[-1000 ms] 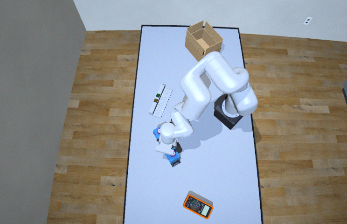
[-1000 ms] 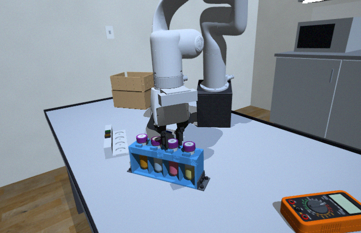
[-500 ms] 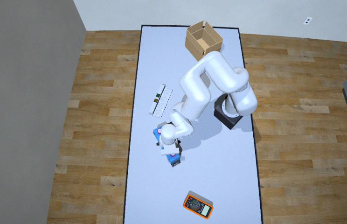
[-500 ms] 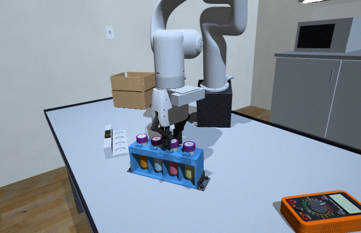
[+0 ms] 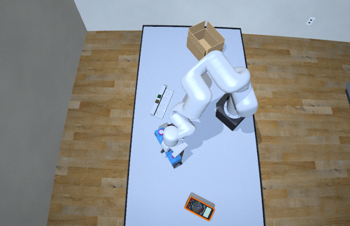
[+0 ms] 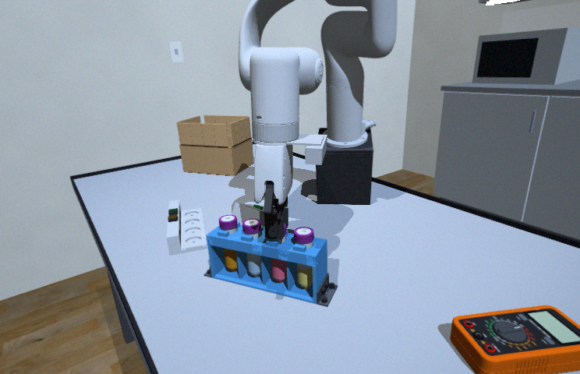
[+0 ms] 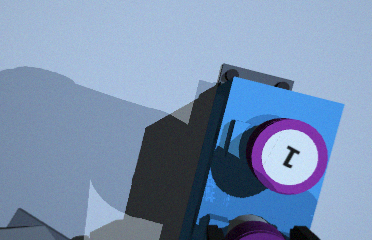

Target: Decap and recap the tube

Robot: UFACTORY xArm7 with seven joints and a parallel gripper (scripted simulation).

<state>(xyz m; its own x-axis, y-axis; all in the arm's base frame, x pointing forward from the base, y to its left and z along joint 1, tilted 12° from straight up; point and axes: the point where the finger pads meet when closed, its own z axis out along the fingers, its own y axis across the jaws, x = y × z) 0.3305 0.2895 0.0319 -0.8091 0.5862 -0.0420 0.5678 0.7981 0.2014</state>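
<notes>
Now: hand 10 mm above the purple cap marked 2. Also, from my hand: cap 3: 40 mm to the right, 30 mm ahead, 20 mm below; cap marked 1: 40 mm to the left, 30 mm behind, 20 mm below; cap 4: 80 mm to the right, 70 mm ahead, 20 mm below.
</notes>
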